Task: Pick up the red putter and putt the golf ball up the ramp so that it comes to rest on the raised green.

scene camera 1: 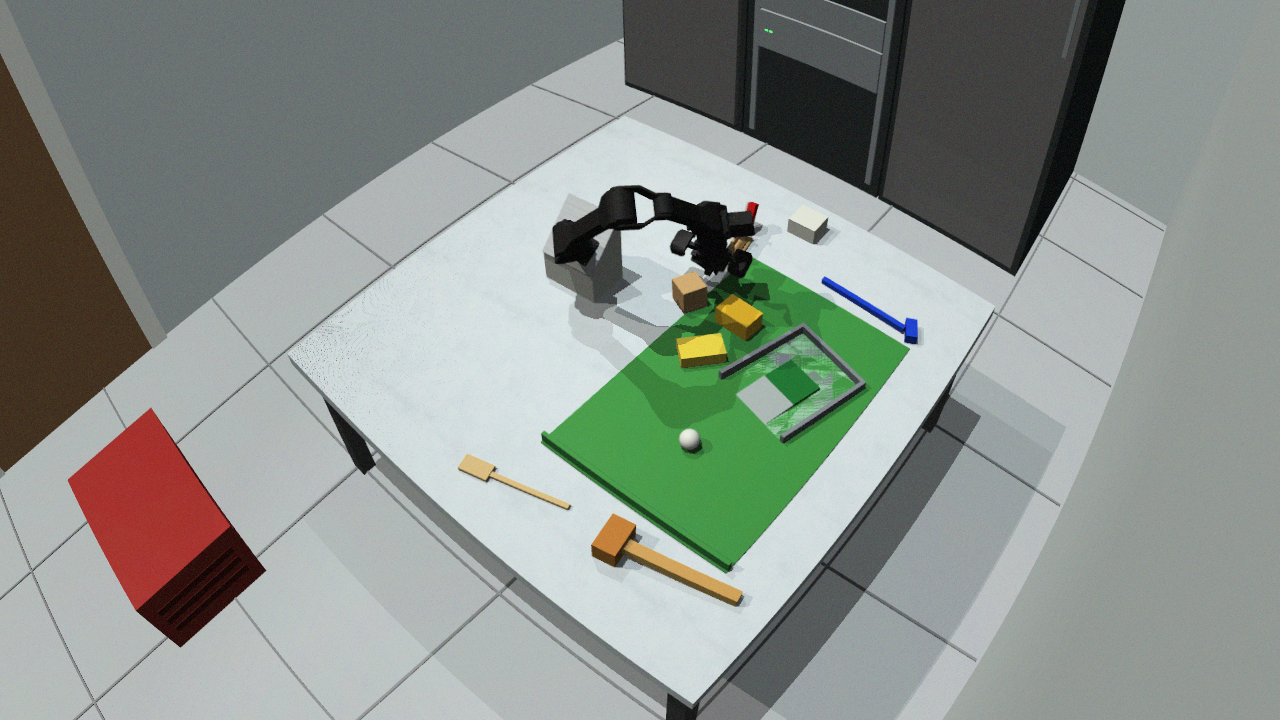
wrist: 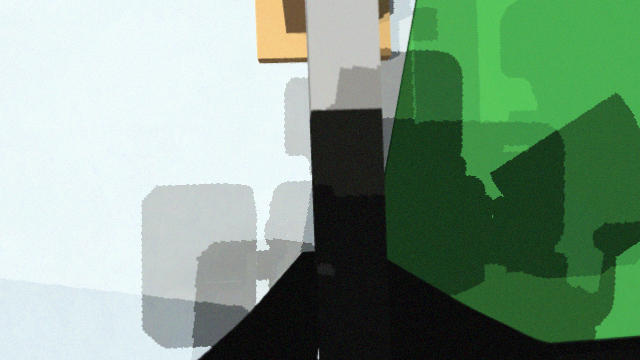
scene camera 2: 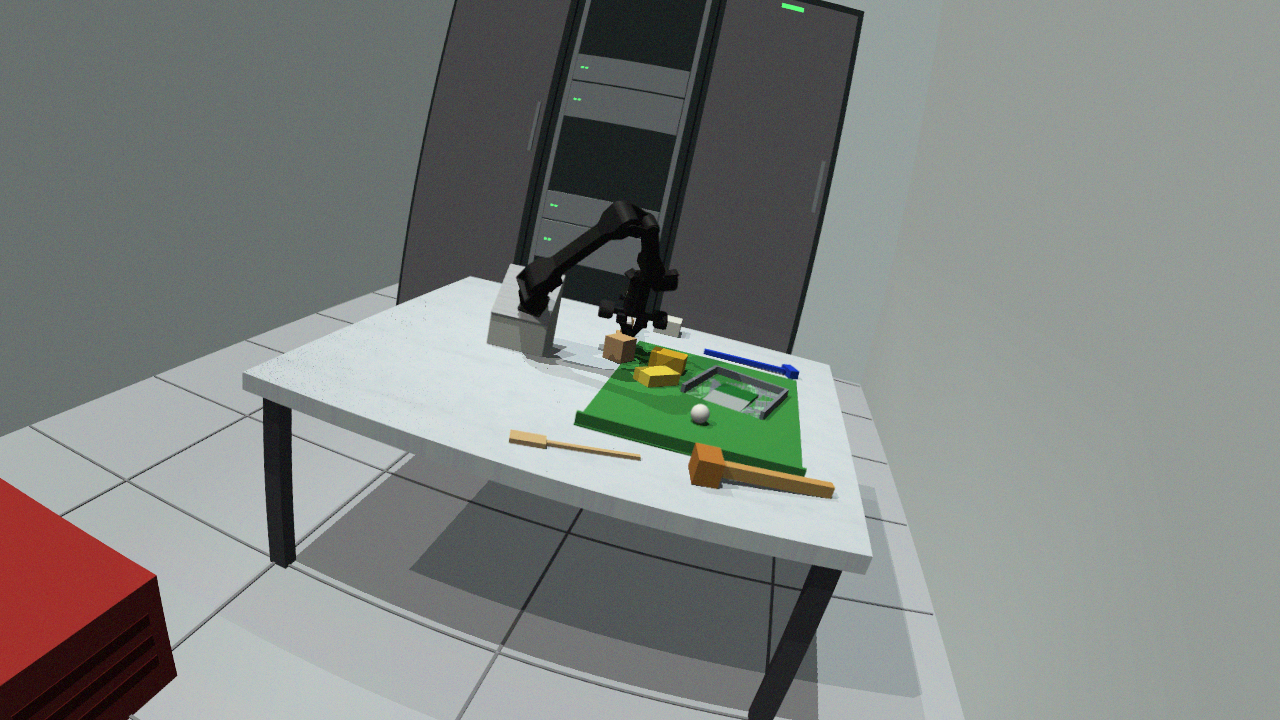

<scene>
my gripper: scene camera 1 713, 272; wrist; scene camera 2
orange mallet: scene camera 1 616, 537; scene camera 2 706, 466; not seen in the wrist view (out of frame)
wooden paddle: scene camera 1 471, 465; scene camera 2 516, 437; not seen in the wrist view (out of frame)
tan cube: scene camera 1 690, 293; scene camera 2 618, 347; not seen in the wrist view (out of frame)
same spot on my gripper: [wrist: 419, 314] = [scene camera 2: 633, 326]
same spot on green mat: [wrist: 505, 177] = [scene camera 1: 743, 284]
</scene>
